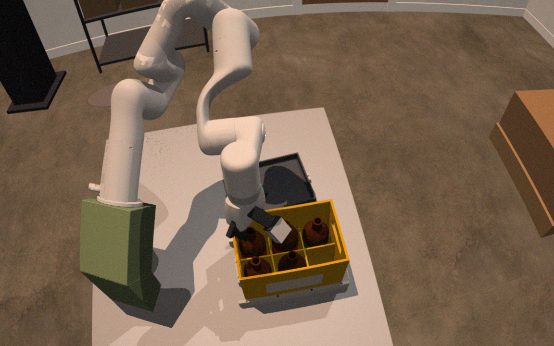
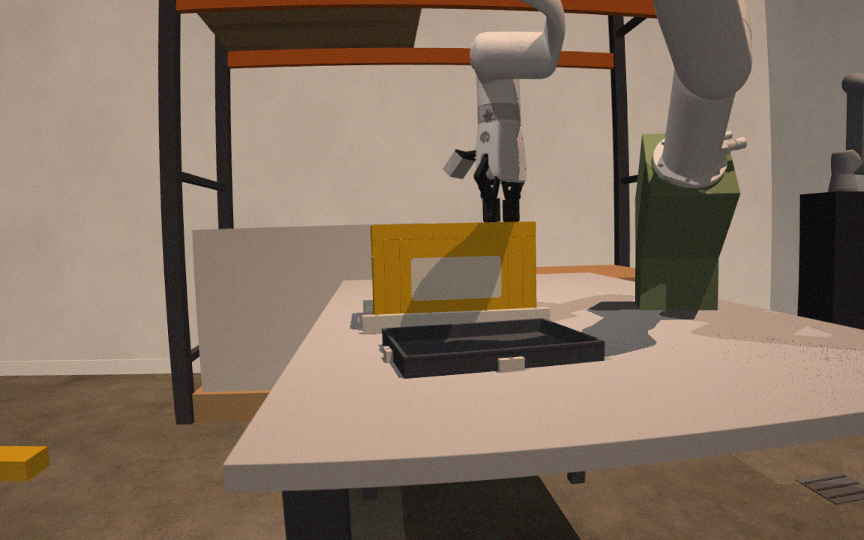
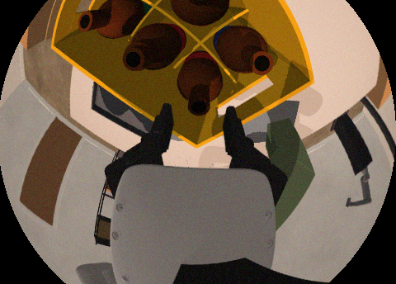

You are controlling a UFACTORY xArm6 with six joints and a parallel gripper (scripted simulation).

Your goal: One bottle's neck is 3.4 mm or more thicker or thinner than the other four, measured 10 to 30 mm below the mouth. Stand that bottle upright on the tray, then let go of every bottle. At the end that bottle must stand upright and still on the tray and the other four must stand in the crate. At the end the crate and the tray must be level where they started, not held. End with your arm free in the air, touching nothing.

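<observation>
The glass bottle lies 9 cm ahead of my hand, 2 cm to the left of it and 11 cm below it. The rest, counted from my hand: yellow crate (10 cm ahead, 3 cm to the right, 11 cm below); dark tray (4 cm ahead, 25 cm to the left, 18 cm below).
</observation>
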